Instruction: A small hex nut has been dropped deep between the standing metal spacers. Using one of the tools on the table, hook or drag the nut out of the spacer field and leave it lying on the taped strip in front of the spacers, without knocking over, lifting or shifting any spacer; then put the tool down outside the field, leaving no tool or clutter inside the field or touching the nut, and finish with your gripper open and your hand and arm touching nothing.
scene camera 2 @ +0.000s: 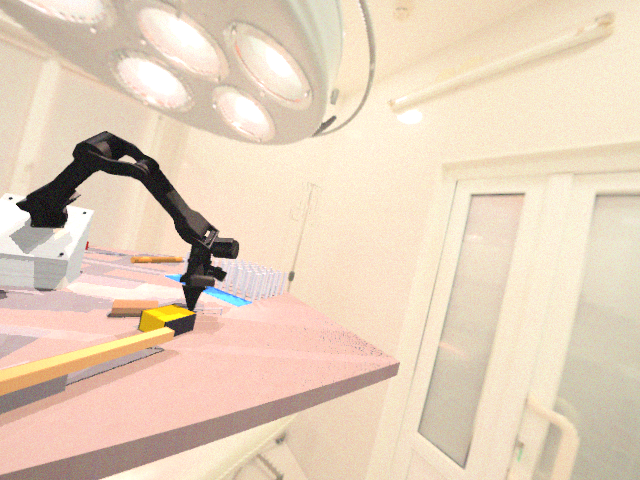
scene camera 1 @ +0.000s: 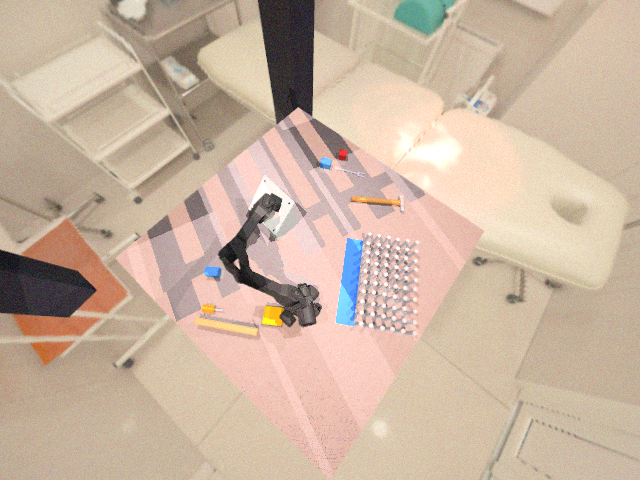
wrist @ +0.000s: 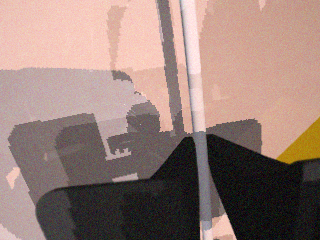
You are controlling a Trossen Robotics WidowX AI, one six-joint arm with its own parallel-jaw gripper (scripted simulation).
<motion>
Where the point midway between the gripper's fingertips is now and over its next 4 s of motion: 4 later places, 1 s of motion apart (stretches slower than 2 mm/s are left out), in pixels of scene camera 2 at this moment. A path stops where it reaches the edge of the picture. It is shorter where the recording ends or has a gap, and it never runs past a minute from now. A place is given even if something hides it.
My gripper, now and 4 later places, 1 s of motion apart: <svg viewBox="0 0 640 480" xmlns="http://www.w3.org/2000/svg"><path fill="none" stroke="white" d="M190 311L193 310L198 287L163 295L145 285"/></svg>
</motion>
